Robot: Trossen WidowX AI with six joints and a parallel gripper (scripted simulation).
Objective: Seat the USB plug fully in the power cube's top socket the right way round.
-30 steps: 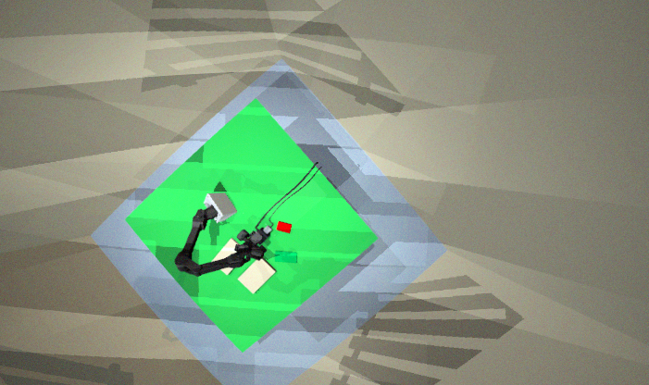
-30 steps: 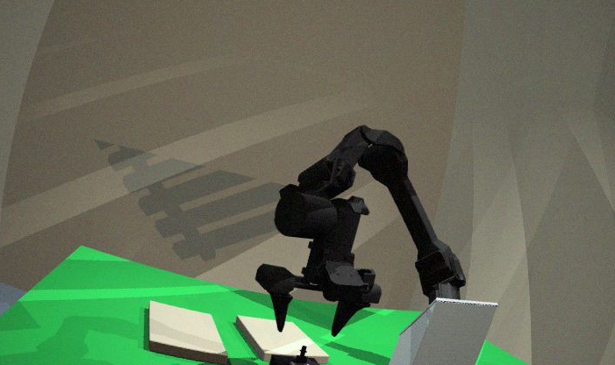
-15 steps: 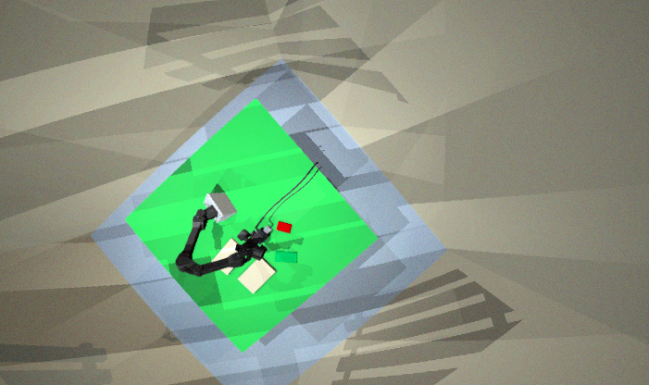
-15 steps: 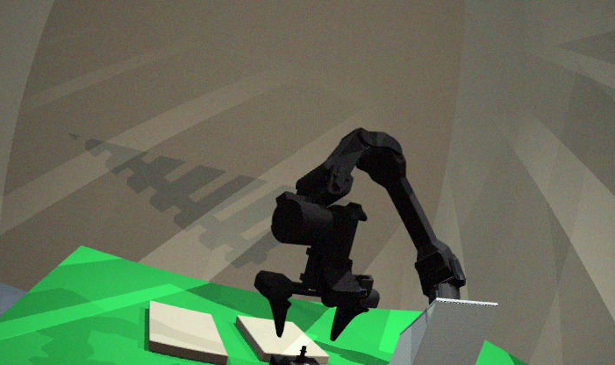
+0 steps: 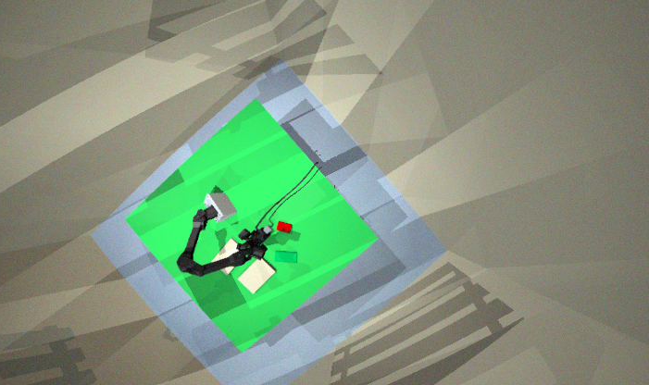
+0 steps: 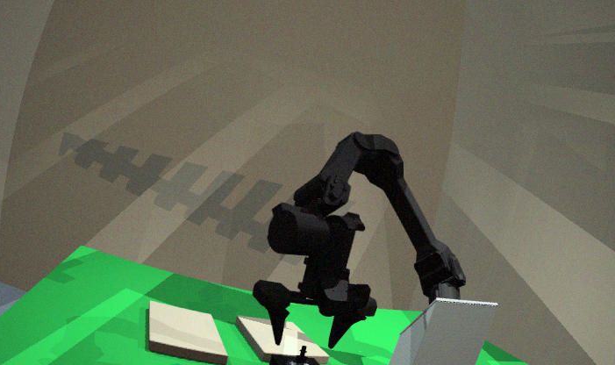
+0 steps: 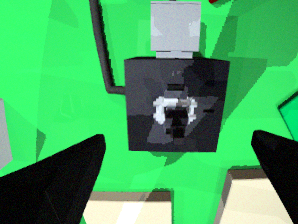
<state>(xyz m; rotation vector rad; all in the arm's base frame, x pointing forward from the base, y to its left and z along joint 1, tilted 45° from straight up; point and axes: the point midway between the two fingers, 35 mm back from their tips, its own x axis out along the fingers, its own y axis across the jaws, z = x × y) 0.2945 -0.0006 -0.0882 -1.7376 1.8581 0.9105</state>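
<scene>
Now: the usb plug 20 mm below my gripper tip. Round my gripper tip: red block: 60 mm ahead, 150 mm to the left, 100 mm below; then dark green translucent piece: 220 mm ahead, 20 mm to the left, 110 mm below.
</scene>
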